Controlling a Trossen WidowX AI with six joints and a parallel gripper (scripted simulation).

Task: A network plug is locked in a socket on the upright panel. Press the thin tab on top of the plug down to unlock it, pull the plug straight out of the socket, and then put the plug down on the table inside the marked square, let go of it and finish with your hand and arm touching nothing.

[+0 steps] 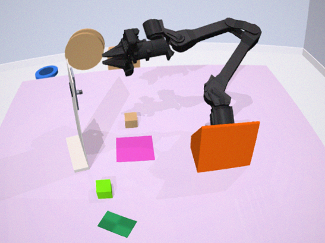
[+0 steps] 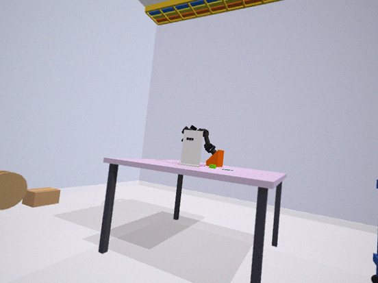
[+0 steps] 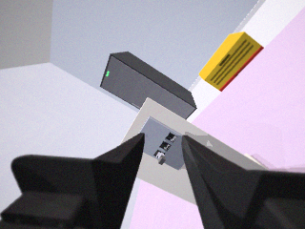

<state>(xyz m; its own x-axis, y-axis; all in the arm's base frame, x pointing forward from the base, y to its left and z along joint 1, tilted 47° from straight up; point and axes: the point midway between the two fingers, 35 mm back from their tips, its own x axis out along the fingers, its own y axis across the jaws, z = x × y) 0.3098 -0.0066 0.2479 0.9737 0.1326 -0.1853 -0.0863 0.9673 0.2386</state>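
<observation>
Now: the pale grey network plug 10 cm to the left of my gripper tip, 8 cm ahead of it and 5 cm below it. From my gripper tip the other things lie so: flat dark green tile (41 cm to the left, 28 cm below, 2 cm behind); upright panel (14 cm below, 10 cm to the left, 10 cm ahead); magenta square (28 cm below, 10 cm to the left, 8 cm behind).
</observation>
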